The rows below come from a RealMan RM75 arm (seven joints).
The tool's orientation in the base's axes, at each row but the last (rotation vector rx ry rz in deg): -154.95 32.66 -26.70; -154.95 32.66 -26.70; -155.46 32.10 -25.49; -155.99 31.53 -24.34; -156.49 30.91 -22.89; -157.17 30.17 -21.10; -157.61 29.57 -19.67; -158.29 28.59 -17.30; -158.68 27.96 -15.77; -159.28 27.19 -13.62; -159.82 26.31 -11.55; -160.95 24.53 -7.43
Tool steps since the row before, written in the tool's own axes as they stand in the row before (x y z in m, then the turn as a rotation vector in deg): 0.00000 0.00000 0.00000 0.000 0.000 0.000; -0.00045 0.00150 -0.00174 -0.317 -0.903 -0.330; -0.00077 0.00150 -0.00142 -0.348 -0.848 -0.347; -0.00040 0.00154 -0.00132 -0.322 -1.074 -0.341; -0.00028 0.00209 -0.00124 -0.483 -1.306 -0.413; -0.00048 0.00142 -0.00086 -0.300 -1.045 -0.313; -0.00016 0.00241 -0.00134 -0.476 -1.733 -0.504; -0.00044 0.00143 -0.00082 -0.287 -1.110 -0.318; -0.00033 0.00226 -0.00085 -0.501 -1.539 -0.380; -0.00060 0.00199 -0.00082 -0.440 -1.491 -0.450; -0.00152 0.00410 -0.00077 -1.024 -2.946 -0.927; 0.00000 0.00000 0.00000 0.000 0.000 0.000
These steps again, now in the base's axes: 0.00000 0.00000 0.00000 0.000 0.000 0.000; -0.00154 -0.00154 0.00086 -0.105 0.833 0.565; -0.00167 -0.00134 0.00052 -0.156 0.795 0.552; -0.00131 -0.00151 0.00053 -0.059 0.982 0.637; -0.00132 -0.00204 0.00030 -0.152 1.232 0.754; -0.00114 -0.00129 0.00019 -0.039 0.956 0.604; -0.00128 -0.00242 0.00036 -0.041 1.581 0.991; -0.00105 -0.00133 0.00020 -0.008 1.008 0.633; -0.00119 -0.00213 -0.00001 -0.092 1.451 0.807; -0.00132 -0.00180 0.00005 -0.064 1.367 0.864; -0.00276 -0.00340 -0.00072 -0.279 2.742 1.728; 0.00000 0.00000 0.00000 0.000 0.000 0.000
